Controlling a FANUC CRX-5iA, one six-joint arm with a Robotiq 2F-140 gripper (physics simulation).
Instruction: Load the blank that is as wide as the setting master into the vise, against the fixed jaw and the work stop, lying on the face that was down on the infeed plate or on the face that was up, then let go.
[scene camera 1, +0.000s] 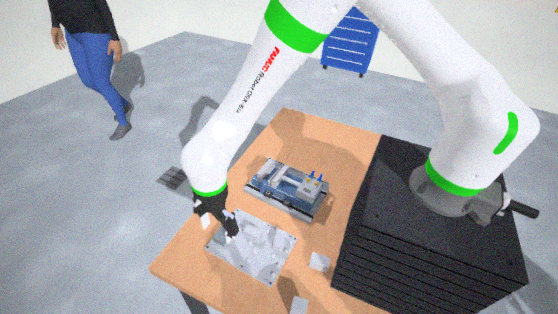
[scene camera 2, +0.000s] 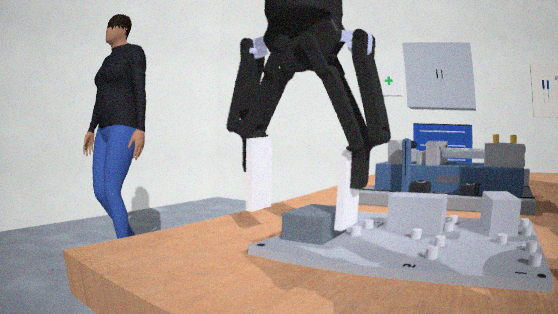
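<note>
The infeed plate carries a dark grey blank at its left end. In the scene camera 2 view, a wide light grey block and a narrower upright one stand farther right on it. My gripper is open and empty. It points down, low over the dark blank, with its white fingertips appearing at either side. The blue vise stands behind the plate, with a blue upright post at its side. I cannot tell which block is the setting master.
Two small light blocks lie right of and in front of the plate. Several white pins rise from the plate. The black robot base stands at the table's right. A person stands on the floor beyond the table.
</note>
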